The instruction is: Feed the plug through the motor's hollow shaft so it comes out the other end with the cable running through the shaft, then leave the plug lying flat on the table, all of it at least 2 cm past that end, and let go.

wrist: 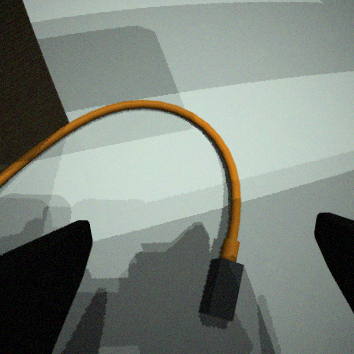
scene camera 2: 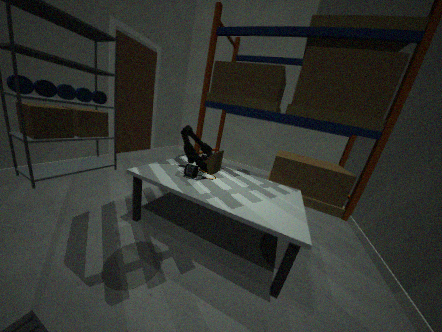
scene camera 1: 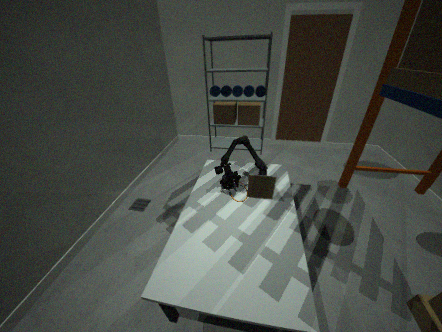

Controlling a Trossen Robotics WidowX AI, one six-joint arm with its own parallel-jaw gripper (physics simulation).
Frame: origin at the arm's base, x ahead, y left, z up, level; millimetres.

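Seen in the pictures: gripper, fingertip midpoint: (wrist: 203, 228) (scene camera 2: 206, 171) (scene camera 1: 233, 189); arm's base at its link origin: (scene camera 2: 211, 156) (scene camera 1: 262, 177).
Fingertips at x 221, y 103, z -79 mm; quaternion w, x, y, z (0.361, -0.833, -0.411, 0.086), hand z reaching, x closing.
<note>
Offsets run from my fingertips to a thing's top centre. "spot": to the spot under its first point. Level surfaces: height alone.
The dark plug {dx +28, dy +2, dz -46 mm} (wrist: 222, 290) lies on the table between the fingers in the wrist view, its cable end pointing up the view. The orange cable {spot: dx -96, dy +48, dz -58 mm} (wrist: 142, 104) (scene camera 1: 239, 201) (scene camera 2: 212, 178) arcs over the table and leaves the wrist view at the left. My gripper (wrist: 203, 228) is open and empty, its fingers wide apart on either side of the plug and not touching it. The motor cannot be told apart from the dark arm parts in the scene views and does not show in the wrist view, so whether the cable runs through its shaft cannot be seen.
A brown upright board (scene camera 1: 261, 186) (scene camera 2: 215, 162) (wrist: 25, 75) stands close beside the cable. The black arm (scene camera 1: 242, 140) (scene camera 2: 188, 131) arches over the far end of the white table {dz -62 mm} (scene camera 1: 200, 280) (scene camera 2: 280, 220). Striped shadows cross the table top.
</note>
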